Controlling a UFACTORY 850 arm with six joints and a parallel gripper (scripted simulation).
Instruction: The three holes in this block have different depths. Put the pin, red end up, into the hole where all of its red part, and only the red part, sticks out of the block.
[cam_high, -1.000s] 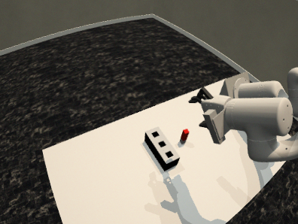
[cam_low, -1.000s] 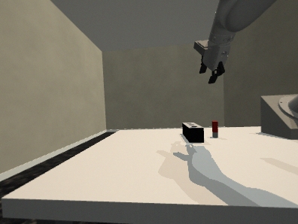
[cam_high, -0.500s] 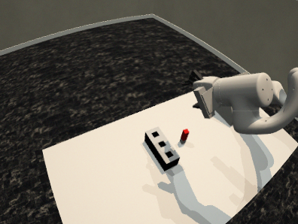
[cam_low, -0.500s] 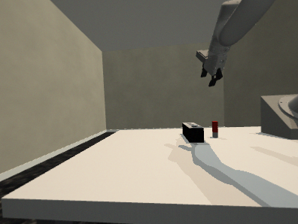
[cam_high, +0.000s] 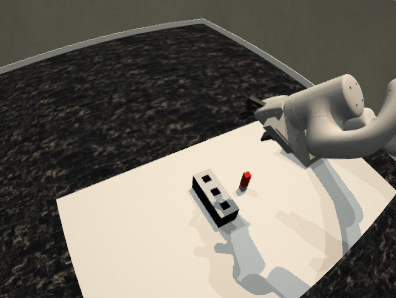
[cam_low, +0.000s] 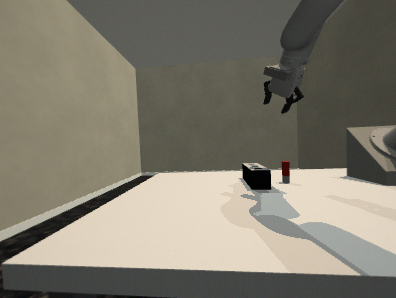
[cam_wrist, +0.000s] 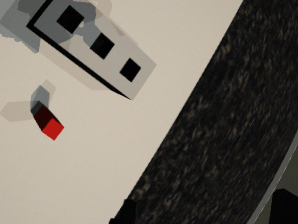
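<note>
My hand is 260 mm above the pin, 30 mm past it and 10 mm to the right of it. Also, from my hand: black block (290 mm below, 90 mm ahead, 10 mm to the right).
</note>
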